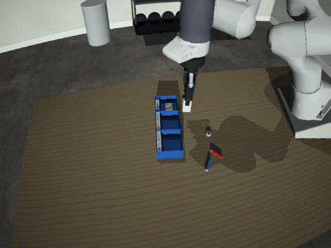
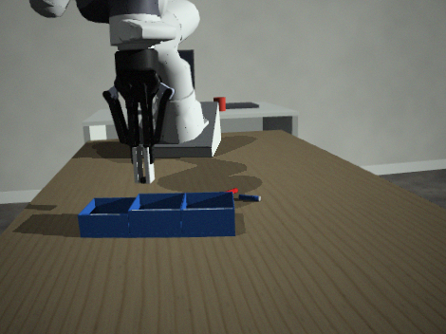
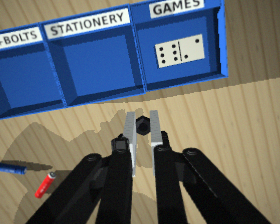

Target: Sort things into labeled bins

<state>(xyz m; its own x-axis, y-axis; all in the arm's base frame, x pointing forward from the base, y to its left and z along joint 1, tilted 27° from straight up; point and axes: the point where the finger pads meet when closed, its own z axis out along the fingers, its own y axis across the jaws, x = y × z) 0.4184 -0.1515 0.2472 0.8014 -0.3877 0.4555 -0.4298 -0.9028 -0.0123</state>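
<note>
My gripper is now 3 cm above the dark nut. From my hand the other things lie so: red marker 18 cm to the left, 9 cm below, 3 cm behind; then white domino 8 cm below, 7 cm to the right, 3 cm ahead; then white nut 9 cm to the left, 9 cm below, 5 cm behind.
</note>
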